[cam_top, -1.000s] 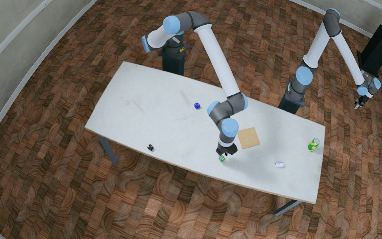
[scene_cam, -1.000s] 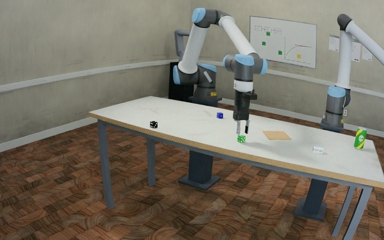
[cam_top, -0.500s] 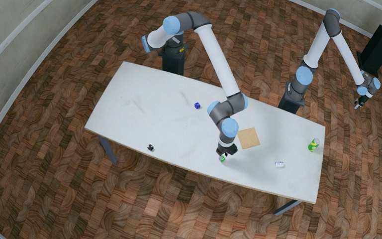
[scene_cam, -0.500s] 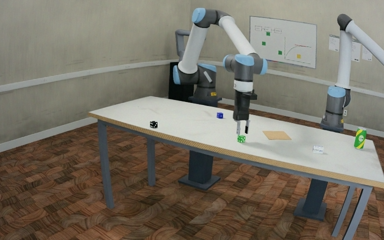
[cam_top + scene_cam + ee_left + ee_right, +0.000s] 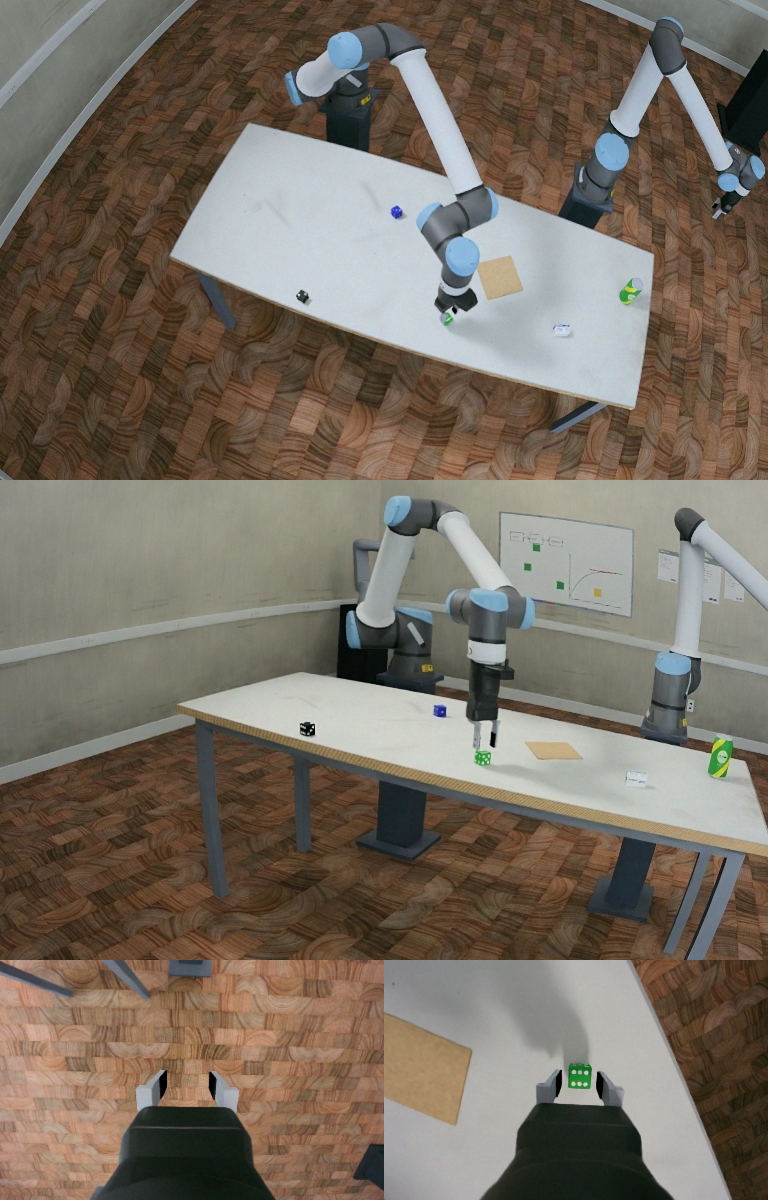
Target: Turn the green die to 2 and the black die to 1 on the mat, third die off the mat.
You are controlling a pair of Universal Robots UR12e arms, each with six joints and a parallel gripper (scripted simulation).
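Note:
The green die is 4 cm below my right hand. Also, from my right hand: small white box 9 cm behind, 40 cm to the left, 4 cm below; then tan mat 22 cm behind, 12 cm to the left, 6 cm below; then blue die 32 cm behind, 29 cm to the right, 4 cm below.

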